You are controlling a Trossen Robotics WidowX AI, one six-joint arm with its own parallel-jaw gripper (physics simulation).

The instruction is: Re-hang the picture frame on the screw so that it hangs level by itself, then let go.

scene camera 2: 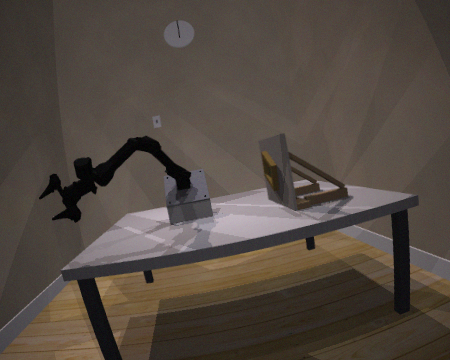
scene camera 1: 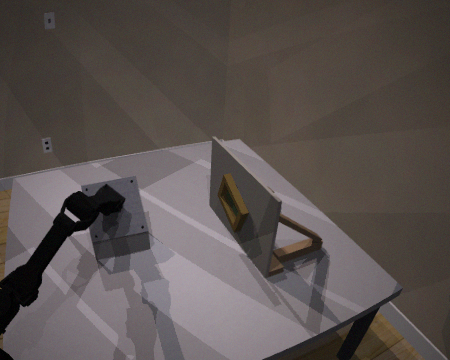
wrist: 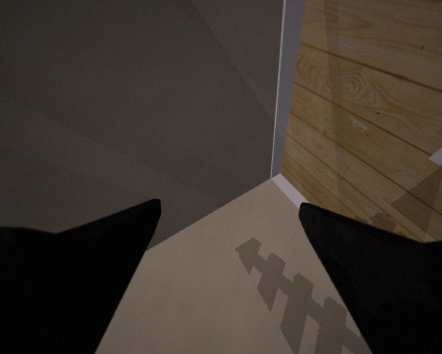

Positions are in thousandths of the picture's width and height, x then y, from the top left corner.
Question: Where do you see a wooden brace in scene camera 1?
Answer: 699,676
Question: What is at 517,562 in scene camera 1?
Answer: A picture frame.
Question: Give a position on a wooden brace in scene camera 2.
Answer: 757,535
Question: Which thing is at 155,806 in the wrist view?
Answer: My gripper.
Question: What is my gripper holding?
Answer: Nothing.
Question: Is my gripper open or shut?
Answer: Open.
